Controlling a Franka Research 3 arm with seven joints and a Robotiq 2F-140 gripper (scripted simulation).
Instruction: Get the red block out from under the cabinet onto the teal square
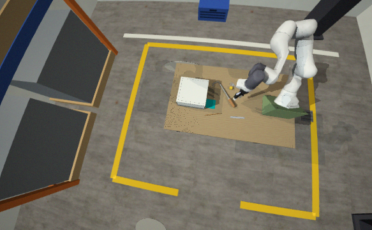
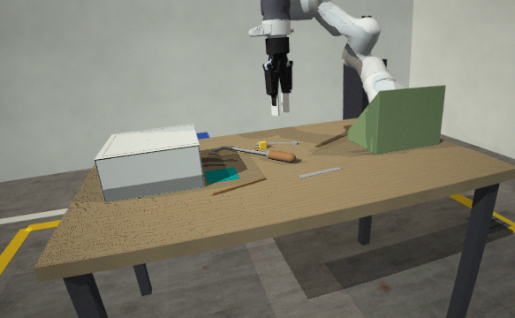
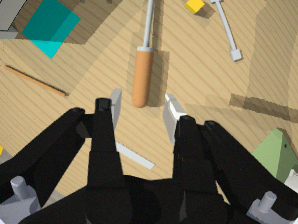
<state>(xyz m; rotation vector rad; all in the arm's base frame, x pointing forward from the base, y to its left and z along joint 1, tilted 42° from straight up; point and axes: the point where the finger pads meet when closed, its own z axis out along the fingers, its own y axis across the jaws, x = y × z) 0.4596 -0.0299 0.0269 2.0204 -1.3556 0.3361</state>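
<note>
Right now the hook tool is 19 cm below my hand, 10 cm to the right of it and 9 cm ahead of it. Also, from my hand: yellow cube 19 cm below, 18 cm to the right; then flat grey bar 20 cm below, 16 cm to the left, 5 cm behind; then grey fork-like tool 20 cm below, 19 cm to the right, 8 cm behind.
</note>
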